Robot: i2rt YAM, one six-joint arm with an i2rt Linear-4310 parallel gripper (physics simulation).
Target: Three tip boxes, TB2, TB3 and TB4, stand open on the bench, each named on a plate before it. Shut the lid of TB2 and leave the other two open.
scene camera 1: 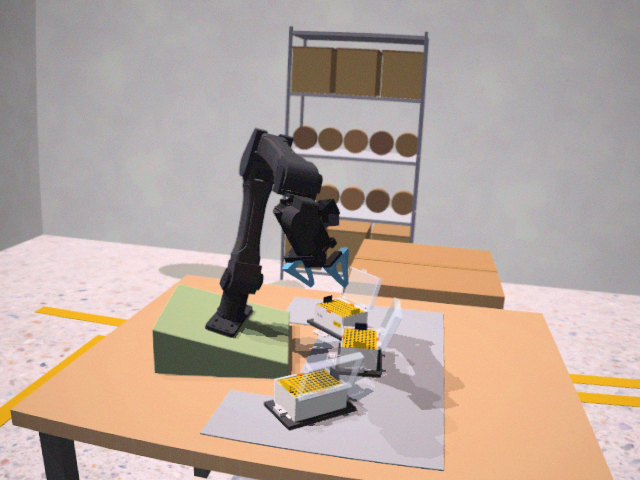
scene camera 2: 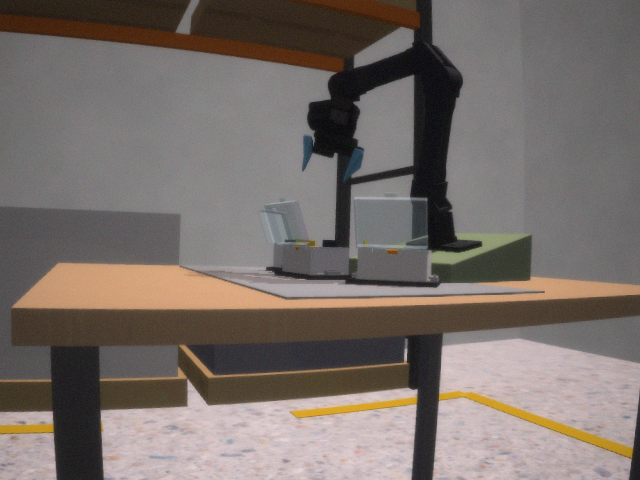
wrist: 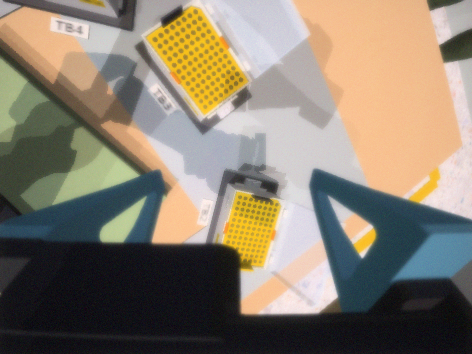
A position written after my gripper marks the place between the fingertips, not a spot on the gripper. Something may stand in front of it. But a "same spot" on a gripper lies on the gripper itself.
My gripper shows in scene camera 1 (329,286), in scene camera 2 and in the wrist view. The same spot on my gripper: (wrist: 68,283) is (scene camera 2: 349,142).
